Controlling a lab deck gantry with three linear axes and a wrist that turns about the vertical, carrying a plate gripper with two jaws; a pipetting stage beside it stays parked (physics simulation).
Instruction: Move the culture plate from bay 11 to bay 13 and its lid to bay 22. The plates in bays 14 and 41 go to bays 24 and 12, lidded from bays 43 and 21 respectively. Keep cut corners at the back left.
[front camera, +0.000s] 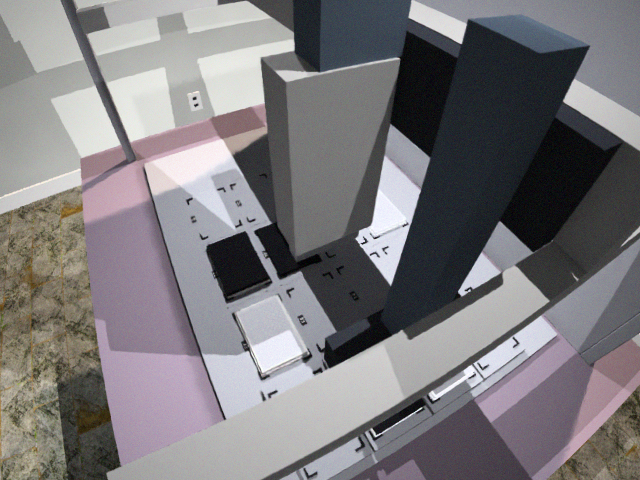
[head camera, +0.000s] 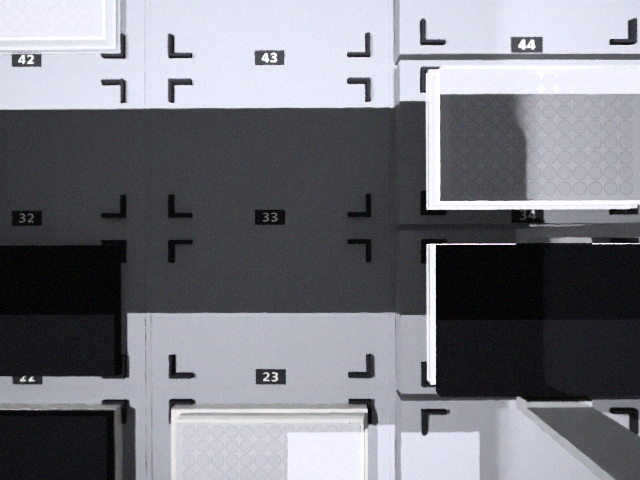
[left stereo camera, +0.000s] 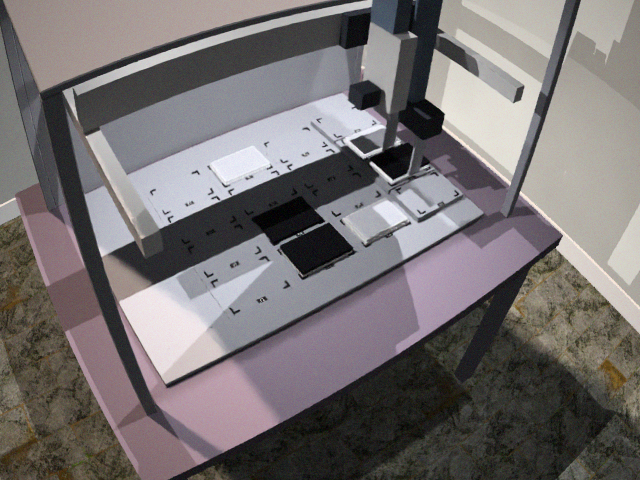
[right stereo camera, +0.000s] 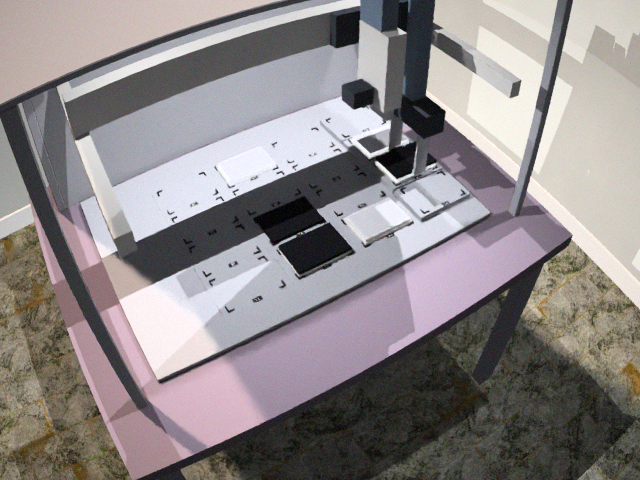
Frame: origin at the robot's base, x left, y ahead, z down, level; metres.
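Seen in the pictures: gripper, fingertip midpoint: (head camera: 547, 318) (left stereo camera: 400, 161) (right stereo camera: 406, 160); robot's base at its link origin: (front camera: 188, 201) (left stereo camera: 234, 312) (right stereo camera: 229, 311).
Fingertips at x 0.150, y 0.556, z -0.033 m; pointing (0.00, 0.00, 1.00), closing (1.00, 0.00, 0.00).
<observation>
Pixels of each thing's top centre, then the offset from my fingertips to it.
- white culture plate at its top centre: (front camera: 269, 331) (right stereo camera: 378, 217) (left stereo camera: 376, 217) dx -0.107, dy -0.164, dz +0.019 m
- plate with a black lid, top centre: (front camera: 236, 260) (left stereo camera: 316, 246) (right stereo camera: 314, 246) dx -0.107, dy -0.328, dz +0.017 m
- white plate with wells, top centre: (head camera: 541, 134) (right stereo camera: 380, 138) (left stereo camera: 372, 138) dx +0.107, dy +0.000, dz +0.005 m
My gripper (head camera: 562, 320) (left stereo camera: 402, 161) (right stereo camera: 408, 159) is shut on a black lid (head camera: 496, 289) (left stereo camera: 385, 161) and holds it level, slightly above the white plate (head camera: 431, 320) in bay 24. One jaw is at the lid's back edge, one at its front. In the front camera the jaws are hidden. The white culture plate (front camera: 271, 335) (head camera: 232, 454) (left stereo camera: 376, 221) sits unlidded in bay 13. Its black lid (front camera: 276, 248) (head camera: 56, 310) (left stereo camera: 287, 219) lies in bay 22. A plate with a black lid (front camera: 237, 266) (left stereo camera: 316, 249) (right stereo camera: 315, 249) sits in bay 12. Bays 43, 41, 21, 11 and 14 hold no plate.
A white plate with wells (head camera: 573, 149) (left stereo camera: 369, 143) stands in bay 34, directly behind bay 24. A white plate (head camera: 56, 18) (left stereo camera: 240, 165) (right stereo camera: 247, 165) stands in bay 42. The parked pipetting stage (front camera: 336, 155) (left stereo camera: 390, 67) (right stereo camera: 381, 67) hangs beside the gripper column (front camera: 475, 170) (right stereo camera: 419, 56).
</observation>
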